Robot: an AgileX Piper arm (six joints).
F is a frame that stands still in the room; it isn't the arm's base.
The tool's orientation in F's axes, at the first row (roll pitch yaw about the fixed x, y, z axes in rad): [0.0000 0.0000 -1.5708]
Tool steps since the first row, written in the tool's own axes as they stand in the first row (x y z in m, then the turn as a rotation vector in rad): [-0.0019 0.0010 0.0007 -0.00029 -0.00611 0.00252]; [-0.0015 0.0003 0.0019 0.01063 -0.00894 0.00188]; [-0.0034 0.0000 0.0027 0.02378 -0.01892 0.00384]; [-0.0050 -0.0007 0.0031 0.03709 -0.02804 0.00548]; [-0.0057 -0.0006 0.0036 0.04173 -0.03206 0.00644]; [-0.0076 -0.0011 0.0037 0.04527 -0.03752 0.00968]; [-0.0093 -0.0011 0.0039 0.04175 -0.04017 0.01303]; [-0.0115 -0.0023 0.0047 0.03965 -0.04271 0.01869]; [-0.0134 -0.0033 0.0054 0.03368 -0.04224 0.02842]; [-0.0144 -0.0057 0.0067 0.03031 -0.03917 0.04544]
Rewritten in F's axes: [0.0010 0.0019 0.0007 -0.00611 0.00029 0.00252]; [0.0003 0.0015 0.0019 -0.00894 -0.01063 0.00188]; [0.0000 0.0034 0.0027 -0.01892 -0.02378 0.00384]; [-0.0007 0.0050 0.0031 -0.02804 -0.03709 0.00548]; [-0.0006 0.0057 0.0036 -0.03206 -0.04173 0.00644]; [-0.0011 0.0076 0.0037 -0.03752 -0.04527 0.00968]; [-0.0011 0.0093 0.0039 -0.04017 -0.04175 0.01303]; [-0.0023 0.0115 0.0047 -0.04271 -0.03965 0.01869]; [-0.0033 0.0134 0.0054 -0.04224 -0.03368 0.02842]; [-0.0057 0.0144 0.0067 -0.03917 -0.03031 0.04544]
